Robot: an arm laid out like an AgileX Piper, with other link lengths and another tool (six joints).
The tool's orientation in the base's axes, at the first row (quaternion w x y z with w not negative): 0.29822, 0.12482, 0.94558, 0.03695
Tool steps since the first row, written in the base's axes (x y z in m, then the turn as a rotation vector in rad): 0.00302, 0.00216, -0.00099, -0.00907, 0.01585, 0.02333; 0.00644, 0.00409, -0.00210, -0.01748, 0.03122, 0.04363; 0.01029, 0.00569, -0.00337, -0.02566, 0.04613, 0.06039; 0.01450, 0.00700, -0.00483, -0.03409, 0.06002, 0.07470; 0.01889, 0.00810, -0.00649, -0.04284, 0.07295, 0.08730; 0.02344, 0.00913, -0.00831, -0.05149, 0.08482, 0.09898; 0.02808, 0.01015, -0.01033, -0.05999, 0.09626, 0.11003
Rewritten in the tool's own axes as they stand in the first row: -0.00128, 0.00259, 0.00253, -0.00168, 0.01674, -0.02439; -0.00287, 0.00503, 0.00539, -0.00232, 0.03272, -0.04591; -0.00480, 0.00721, 0.00863, -0.00130, 0.04779, -0.06440; -0.00698, 0.00917, 0.01224, 0.00101, 0.06147, -0.08102; -0.00925, 0.01093, 0.01611, 0.00428, 0.07391, -0.09642; -0.01157, 0.01264, 0.02020, 0.00771, 0.08521, -0.11101; -0.01386, 0.01432, 0.02451, 0.01125, 0.09604, -0.12498
